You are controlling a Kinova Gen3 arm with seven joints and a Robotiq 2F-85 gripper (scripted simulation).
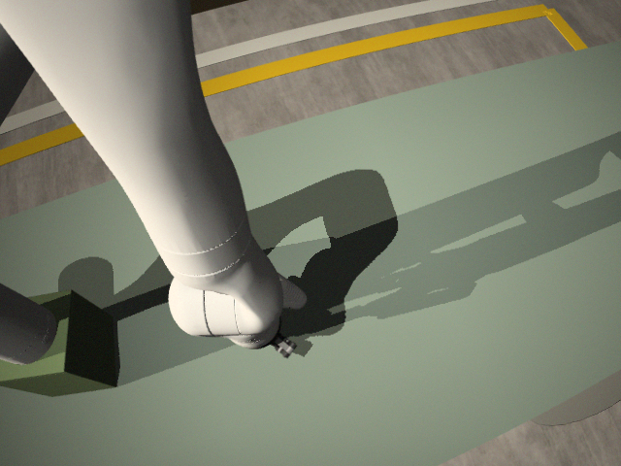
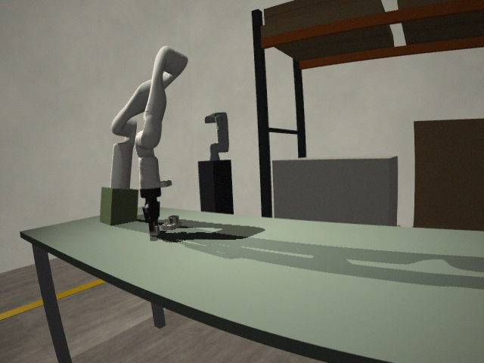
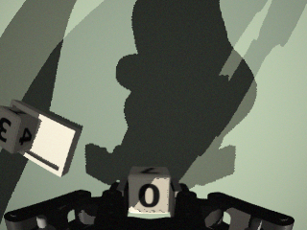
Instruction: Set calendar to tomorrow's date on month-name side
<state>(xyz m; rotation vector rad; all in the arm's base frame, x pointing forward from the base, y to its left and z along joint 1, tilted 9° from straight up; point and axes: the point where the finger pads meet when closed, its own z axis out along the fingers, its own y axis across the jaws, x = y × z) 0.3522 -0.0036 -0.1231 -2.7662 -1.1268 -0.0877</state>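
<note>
Right now the white cube is 1 cm below my hand. Also, from my hand: white tray 10 cm to the left, 5 cm behind, 2 cm below.
</note>
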